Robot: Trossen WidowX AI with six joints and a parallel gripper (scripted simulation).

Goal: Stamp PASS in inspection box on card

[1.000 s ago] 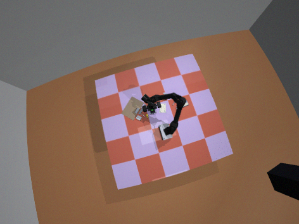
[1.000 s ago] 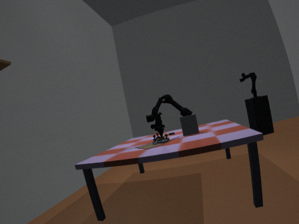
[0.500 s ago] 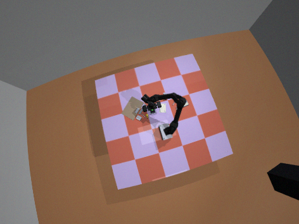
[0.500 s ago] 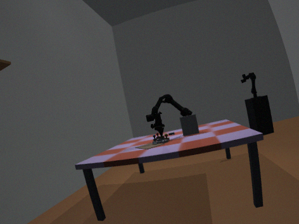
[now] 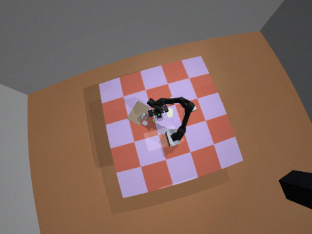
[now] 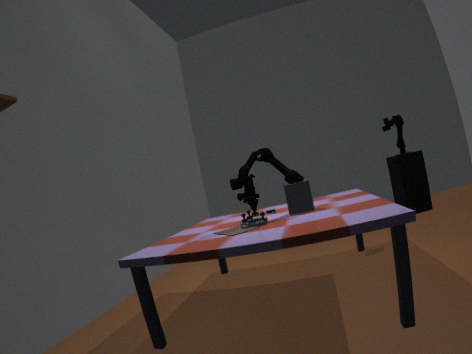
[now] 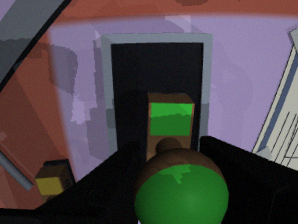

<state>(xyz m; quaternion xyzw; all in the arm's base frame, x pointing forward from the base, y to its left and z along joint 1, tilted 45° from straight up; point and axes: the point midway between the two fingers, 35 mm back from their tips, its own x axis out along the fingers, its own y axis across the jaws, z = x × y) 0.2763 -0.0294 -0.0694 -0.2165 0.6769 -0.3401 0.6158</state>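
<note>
My gripper tip is now 50 mm above the dark ink pad. Round my gripper tip: yellow-topped stamp 50 mm behind, 80 mm to the left, 40 mm below; green-topped stamp right at my gripper tip; blue-topped stamp 80 mm ahead, 60 mm to the right, 40 mm below.
</note>
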